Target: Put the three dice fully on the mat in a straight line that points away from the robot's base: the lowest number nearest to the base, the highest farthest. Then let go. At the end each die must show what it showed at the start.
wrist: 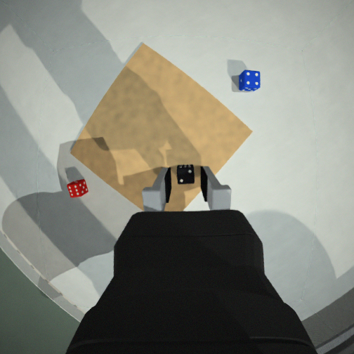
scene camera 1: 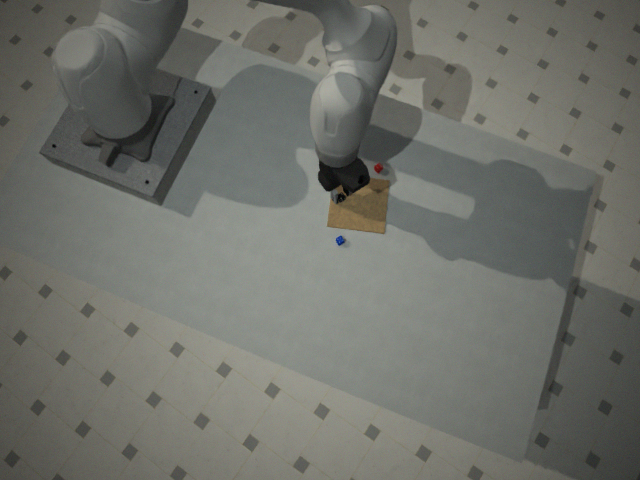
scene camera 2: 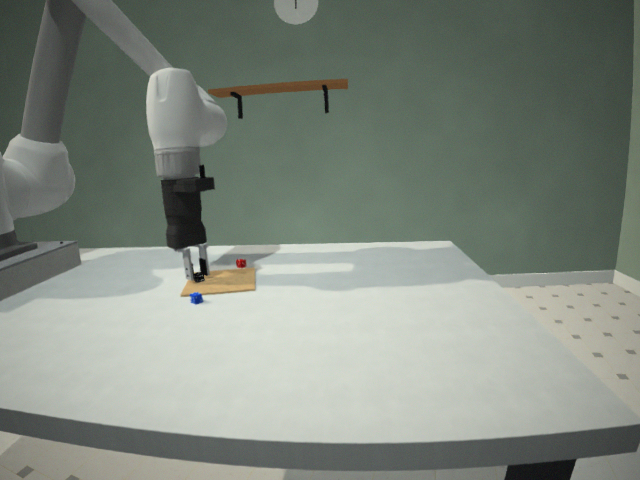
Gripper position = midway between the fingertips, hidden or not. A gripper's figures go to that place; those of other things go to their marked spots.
Scene:
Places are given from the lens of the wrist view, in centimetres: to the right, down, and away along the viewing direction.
gripper [wrist: 185, 177]: 1, 0, 16
tan square mat [wrist: 153, 115]: -2, -6, 16

